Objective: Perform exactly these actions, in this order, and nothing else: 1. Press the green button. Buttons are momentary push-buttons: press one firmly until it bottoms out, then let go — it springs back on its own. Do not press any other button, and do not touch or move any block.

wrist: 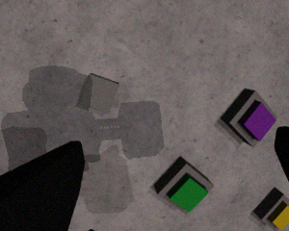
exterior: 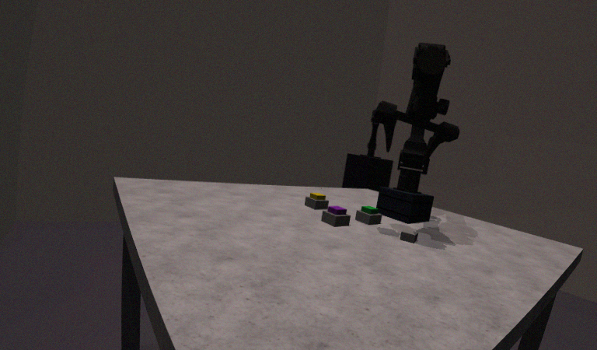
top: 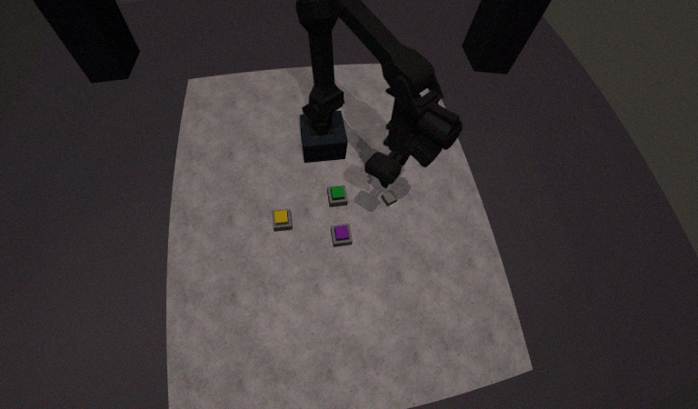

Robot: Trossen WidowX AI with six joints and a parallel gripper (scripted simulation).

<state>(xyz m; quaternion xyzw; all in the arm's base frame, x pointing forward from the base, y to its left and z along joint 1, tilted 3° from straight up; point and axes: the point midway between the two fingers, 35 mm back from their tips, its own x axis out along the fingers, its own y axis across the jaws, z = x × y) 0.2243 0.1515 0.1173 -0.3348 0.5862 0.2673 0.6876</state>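
Right now the green button is 4 cm behind my gripper tip, 11 cm to the right of it and 15 cm below it. The rest, counted from my gripper tip: purple button: 8 cm ahead, 11 cm to the right, 15 cm below; then small grey block: 3 cm behind, 3 cm to the left, 17 cm below; then yellow button: 3 cm ahead, 26 cm to the right, 15 cm below.
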